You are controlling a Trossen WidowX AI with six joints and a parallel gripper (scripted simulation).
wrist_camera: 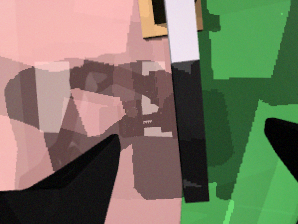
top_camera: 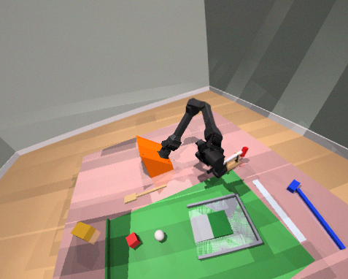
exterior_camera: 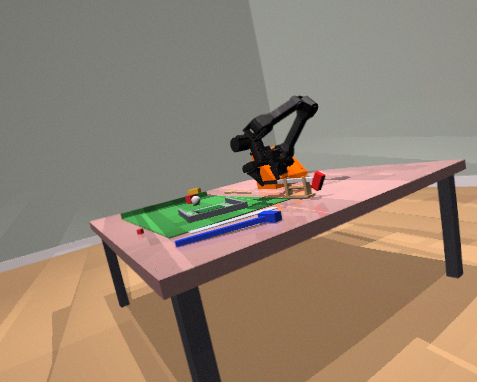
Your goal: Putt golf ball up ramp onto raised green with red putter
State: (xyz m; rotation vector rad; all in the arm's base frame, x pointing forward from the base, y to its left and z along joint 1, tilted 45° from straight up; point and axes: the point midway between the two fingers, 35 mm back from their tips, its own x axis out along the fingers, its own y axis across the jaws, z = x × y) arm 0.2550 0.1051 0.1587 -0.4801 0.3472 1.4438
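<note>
The red putter lies 1 cm behind my gripper tip and 11 cm to the left of it. From my gripper tip the other things lie so: white bar (29 cm ahead, 12 cm to the left, 6 cm below); then wooden stand (13 cm to the left, 2 cm below); then grey frame (22 cm ahead, 11 cm to the right, 5 cm below).
</note>
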